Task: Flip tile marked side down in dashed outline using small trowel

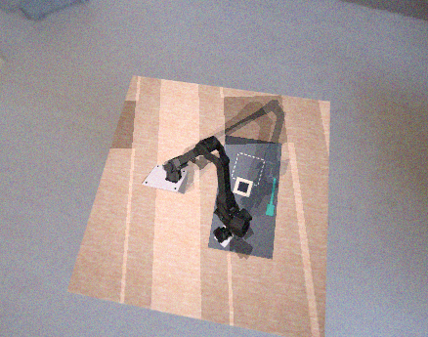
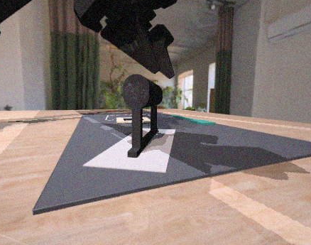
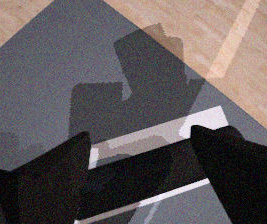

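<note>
My gripper tip is now 210 mm to the right of the grey mat and 120 mm above it. The rest, counted from my gripper tip: teal trowel 210 mm to the left, 140 mm ahead, 90 mm below; then square tile 230 mm to the left, 90 mm below, 30 mm behind.
</note>
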